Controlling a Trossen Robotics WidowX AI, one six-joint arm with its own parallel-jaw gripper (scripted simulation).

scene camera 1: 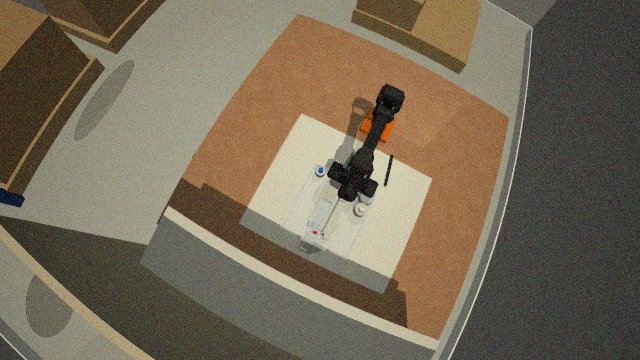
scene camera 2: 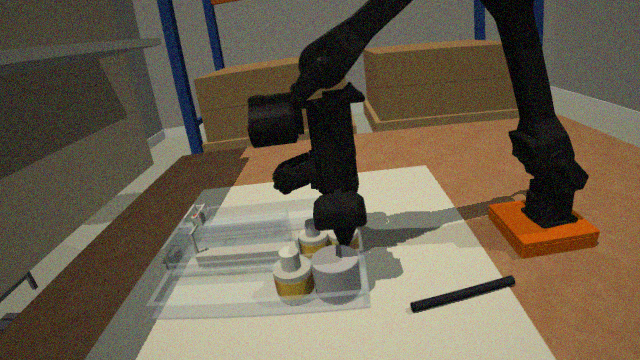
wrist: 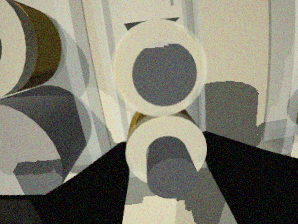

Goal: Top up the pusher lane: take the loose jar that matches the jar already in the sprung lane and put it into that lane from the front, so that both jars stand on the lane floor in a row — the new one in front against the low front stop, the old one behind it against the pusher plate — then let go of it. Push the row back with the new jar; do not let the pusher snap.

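I can see my gripper (scene camera 2: 344, 238), and the wrist view has my gripper (wrist: 164, 143) as well. There is a wide grey cylinder (scene camera 2: 335, 268), and there is a yellow-banded jar (scene camera 2: 293, 275). I also see a matching jar (scene camera 2: 310, 239), and in the wrist view a matching jar (wrist: 166, 152).
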